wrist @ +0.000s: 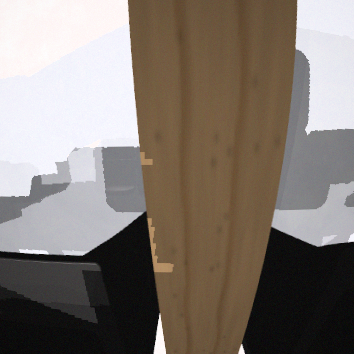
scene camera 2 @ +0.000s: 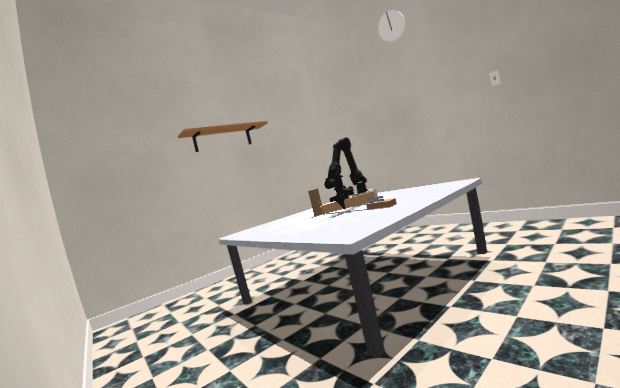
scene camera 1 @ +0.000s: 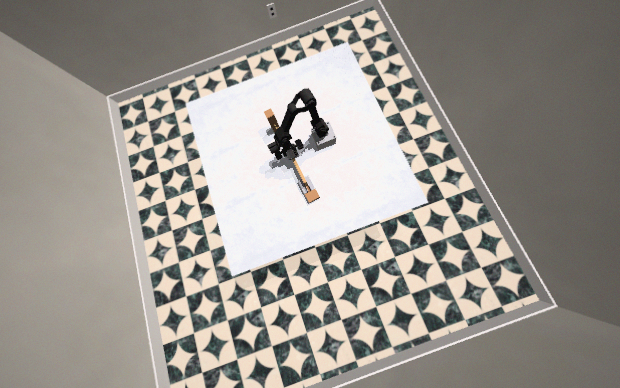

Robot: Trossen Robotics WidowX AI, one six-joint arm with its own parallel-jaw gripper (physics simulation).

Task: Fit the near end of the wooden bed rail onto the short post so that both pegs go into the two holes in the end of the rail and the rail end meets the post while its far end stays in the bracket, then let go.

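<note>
The wooden bed rail stands on edge and runs between two wooden blocks. The short post stands upright at one end; in scene camera 2 the rail's near end appears at or very close to it. The pegs and holes are hidden, and I cannot tell whether the pegs are in. The far end sits at the grey bracket beside the other wooden block. My gripper points down and is shut on the rail, between its ends, one finger on each side.
The arm's grey base stands on the white table, to the side of the rail. The arm arches over from it and hides part of the rail and post in scene camera 1. A wooden shelf is on the wall.
</note>
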